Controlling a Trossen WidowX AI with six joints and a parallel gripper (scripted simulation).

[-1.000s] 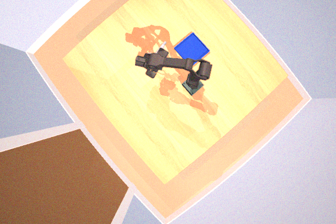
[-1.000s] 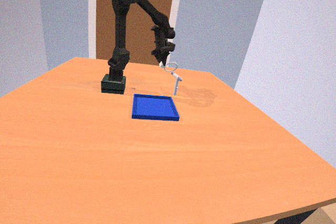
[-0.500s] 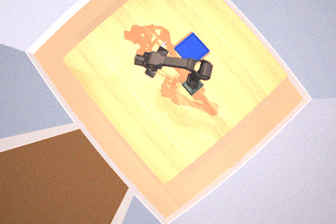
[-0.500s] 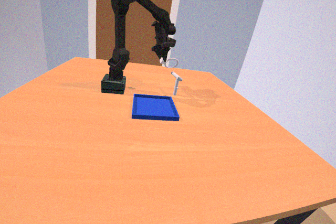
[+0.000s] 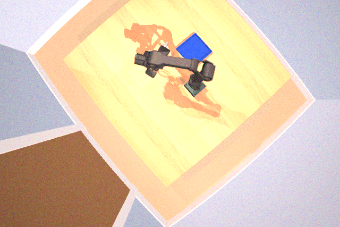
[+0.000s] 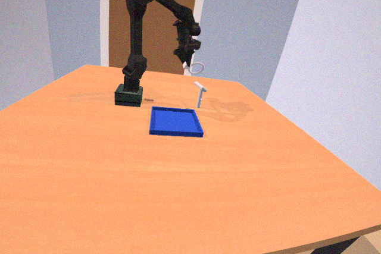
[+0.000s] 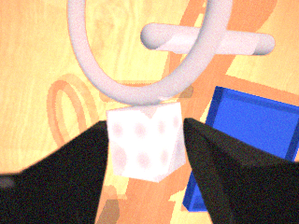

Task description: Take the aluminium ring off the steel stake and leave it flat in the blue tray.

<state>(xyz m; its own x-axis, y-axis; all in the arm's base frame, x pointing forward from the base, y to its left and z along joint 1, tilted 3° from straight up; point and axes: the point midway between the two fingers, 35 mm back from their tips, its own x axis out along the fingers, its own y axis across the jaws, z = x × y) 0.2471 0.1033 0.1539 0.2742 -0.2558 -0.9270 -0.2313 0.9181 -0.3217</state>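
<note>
Right now my gripper tip is 70 mm past the blue tray, 270 mm to the left of it and 170 mm above it. The rest, counted from my gripper tip: aluminium ring 40 mm ahead, 10 mm to the left.
</note>
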